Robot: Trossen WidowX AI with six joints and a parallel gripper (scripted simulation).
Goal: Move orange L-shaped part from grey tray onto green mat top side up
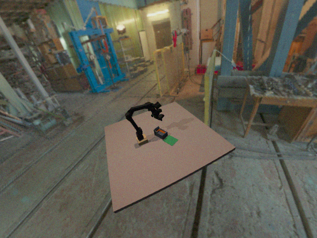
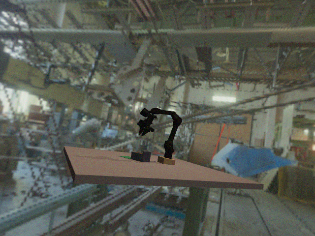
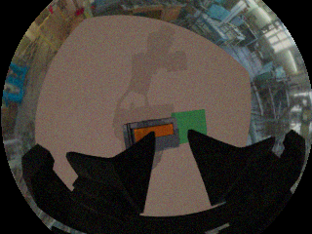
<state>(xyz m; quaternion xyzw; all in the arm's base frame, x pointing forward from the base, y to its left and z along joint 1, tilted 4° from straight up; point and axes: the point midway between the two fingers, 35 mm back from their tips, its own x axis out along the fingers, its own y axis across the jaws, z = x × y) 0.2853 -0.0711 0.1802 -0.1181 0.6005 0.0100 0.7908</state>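
Now: gripper tip 170 mm above the orange L-shaped part, 40 mm past it and 10 mm to the right of it. From my gripper tip the other things lie so: green mat: 230 mm below, 150 mm to the right.
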